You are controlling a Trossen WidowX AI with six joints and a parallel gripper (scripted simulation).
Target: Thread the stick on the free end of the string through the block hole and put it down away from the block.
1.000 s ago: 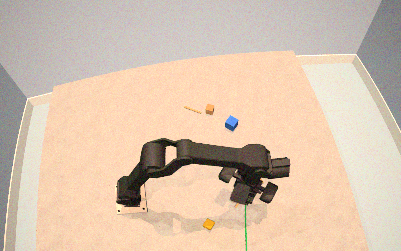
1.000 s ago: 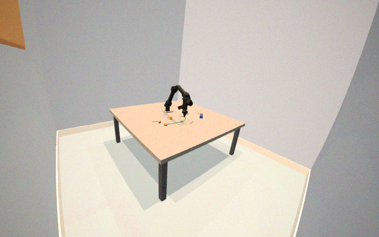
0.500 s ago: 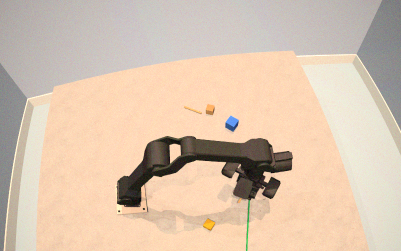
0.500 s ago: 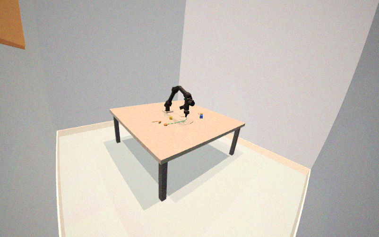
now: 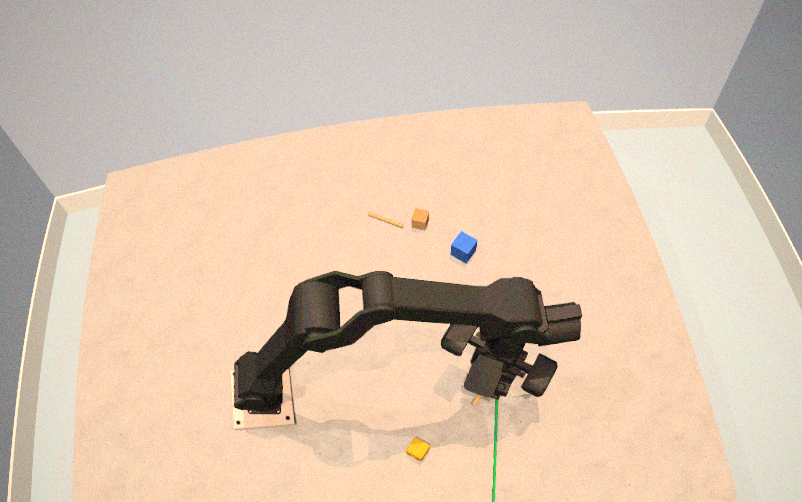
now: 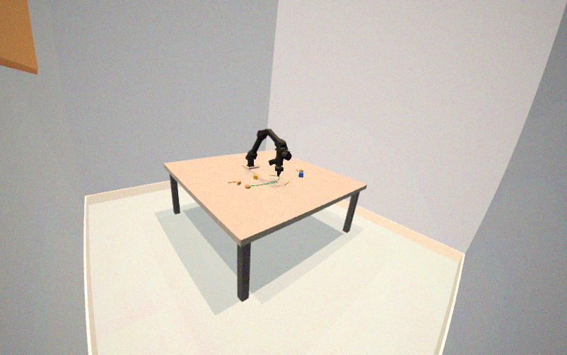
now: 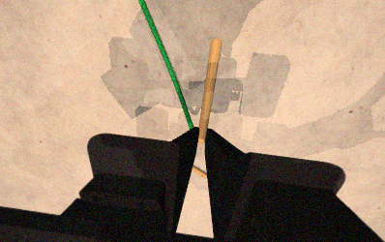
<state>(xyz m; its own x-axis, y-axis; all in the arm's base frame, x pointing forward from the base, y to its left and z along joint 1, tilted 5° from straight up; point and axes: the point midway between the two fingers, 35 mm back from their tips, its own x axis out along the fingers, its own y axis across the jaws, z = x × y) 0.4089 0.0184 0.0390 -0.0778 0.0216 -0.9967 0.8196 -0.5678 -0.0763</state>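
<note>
My gripper tip is 140 mm past the yellow wooden block, 120 mm to the left of it and 30 mm above it. Also, from my gripper tip: round wooden button 260 mm to the right, 40 mm below; then blue cube 20 mm behind, 270 mm to the left, 30 mm below; then orange wedge-like piece 80 mm behind, 300 mm to the right, 40 mm below.
</note>
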